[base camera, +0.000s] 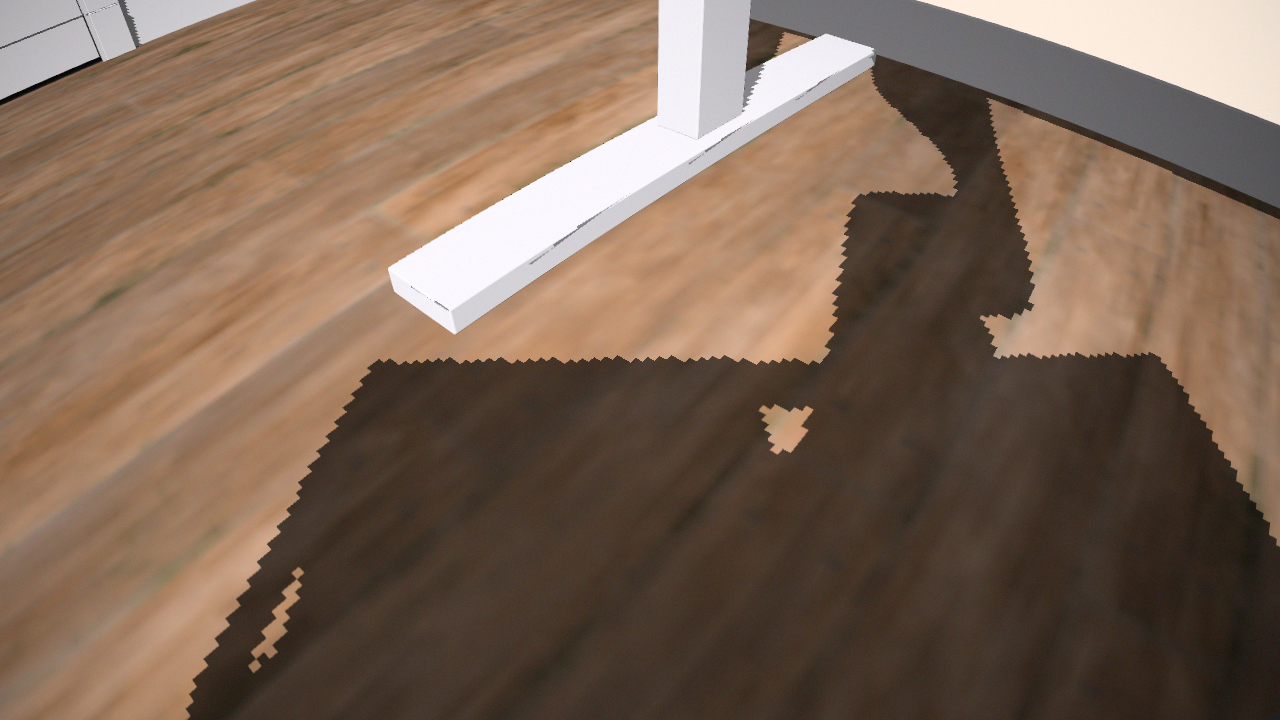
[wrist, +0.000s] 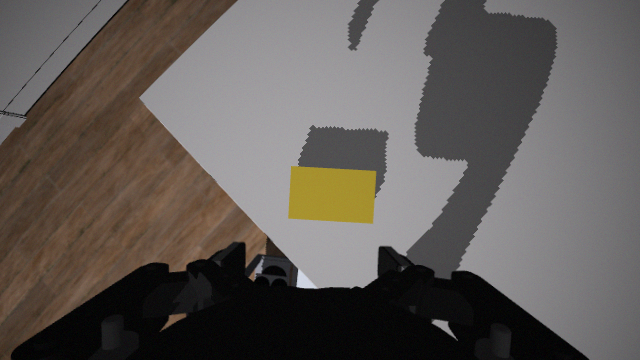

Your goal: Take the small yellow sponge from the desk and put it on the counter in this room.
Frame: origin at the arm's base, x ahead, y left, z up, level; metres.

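Seen in the pictures: gripper, fingertip midpoint: (wrist: 312, 259).
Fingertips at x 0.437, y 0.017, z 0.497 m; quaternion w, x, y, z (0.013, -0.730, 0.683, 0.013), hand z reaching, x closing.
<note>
Offsets run from my fingertips to a thing's top centre. "*": to the spot under its first point. Level surfaces: height alone.
The small yellow sponge @[0.033 m ahead, 0.014 m right, 0.128 m down] (wrist: 332, 195) lies flat on the grey desk top @[0.173 m down] (wrist: 240, 110), near the desk's edge, a little above the middle between the fingertips in the wrist view. My gripper (wrist: 312, 259) is open and empty. It points down from above the desk, with its fingers spread apart and the sponge beyond the fingertips in the picture. In the base camera view the desk's white leg and foot (base camera: 572, 201) stand on the floor. The counter cannot be made out in either view.
The arm casts a dark shadow (wrist: 480, 90) on the desk. Part of the mobile base (wrist: 275, 270) shows below the desk edge. A wall with a grey baseboard (base camera: 1074, 80) runs behind the desk foot. A white panelled front @[* 0.730 m ahead, 0.988 m left, 0.821 m down] (base camera: 44, 40) stands at the far left.
</note>
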